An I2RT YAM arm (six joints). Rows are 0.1 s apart.
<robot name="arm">
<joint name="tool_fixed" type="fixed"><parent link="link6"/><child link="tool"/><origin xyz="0 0 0" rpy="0 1.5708 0"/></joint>
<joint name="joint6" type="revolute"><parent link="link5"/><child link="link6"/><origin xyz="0.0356 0 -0.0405"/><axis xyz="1 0 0"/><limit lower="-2.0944" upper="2.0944"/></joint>
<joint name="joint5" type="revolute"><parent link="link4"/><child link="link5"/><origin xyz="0.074 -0.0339 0.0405"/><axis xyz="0 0 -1"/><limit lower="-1.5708" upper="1.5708"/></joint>
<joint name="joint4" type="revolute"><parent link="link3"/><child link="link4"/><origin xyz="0.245 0.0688 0.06"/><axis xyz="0 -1 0"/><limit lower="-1.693" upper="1.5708"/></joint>
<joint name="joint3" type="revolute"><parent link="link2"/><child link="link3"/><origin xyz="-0.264 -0.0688 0"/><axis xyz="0 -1 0"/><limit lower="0" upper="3.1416"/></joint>
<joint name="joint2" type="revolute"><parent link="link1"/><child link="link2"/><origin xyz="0.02 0.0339 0.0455"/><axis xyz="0 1 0"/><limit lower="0" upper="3.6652"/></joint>
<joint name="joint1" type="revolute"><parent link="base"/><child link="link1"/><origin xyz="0 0 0.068"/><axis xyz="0 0 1"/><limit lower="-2.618" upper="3.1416"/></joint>
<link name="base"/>
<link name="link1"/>
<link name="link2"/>
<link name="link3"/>
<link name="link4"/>
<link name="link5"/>
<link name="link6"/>
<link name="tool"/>
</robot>
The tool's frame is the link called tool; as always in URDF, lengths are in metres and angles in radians.
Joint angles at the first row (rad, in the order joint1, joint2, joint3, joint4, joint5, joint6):
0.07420 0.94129 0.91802 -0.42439 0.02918 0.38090
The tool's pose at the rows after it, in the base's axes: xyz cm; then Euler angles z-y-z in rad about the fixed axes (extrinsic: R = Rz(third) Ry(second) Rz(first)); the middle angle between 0 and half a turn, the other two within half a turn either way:
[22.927, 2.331, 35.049, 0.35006, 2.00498, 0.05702]
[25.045, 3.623, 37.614, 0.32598, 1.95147, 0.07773]
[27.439, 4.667, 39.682, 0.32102, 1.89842, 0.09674]
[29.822, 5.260, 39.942, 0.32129, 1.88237, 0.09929]
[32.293, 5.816, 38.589, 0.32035, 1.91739, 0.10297]
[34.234, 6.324, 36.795, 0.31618, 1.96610, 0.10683]
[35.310, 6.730, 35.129, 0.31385, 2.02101, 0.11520]
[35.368, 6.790, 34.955, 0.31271, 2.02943, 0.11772]
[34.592, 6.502, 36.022, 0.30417, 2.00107, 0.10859]
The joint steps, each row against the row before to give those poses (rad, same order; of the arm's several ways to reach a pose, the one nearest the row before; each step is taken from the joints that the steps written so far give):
0.03434 0.09346 0.10108 0.00535 0.01756 -0.00915
0.04502 0.09614 0.13047 0.01870 0.02365 -0.01755
0.02479 0.10109 0.12208 0.03204 0.00687 -0.00687
0.00571 0.08848 0.06444 0.04005 0.00342 0.00000
0.00267 0.08965 0.02975 0.02480 -0.00191 0.00153
0.00383 0.07402 0.01225 0.01294 -0.00151 -0.00037
0.00493 0.04731 -0.00040 -0.00722 -0.00498 0.00036
0.00117 0.00381 0.00003 -0.00461 -0.00151 -0.00113
-0.00306 -0.03282 0.00034 -0.00494 0.00648 -0.00802

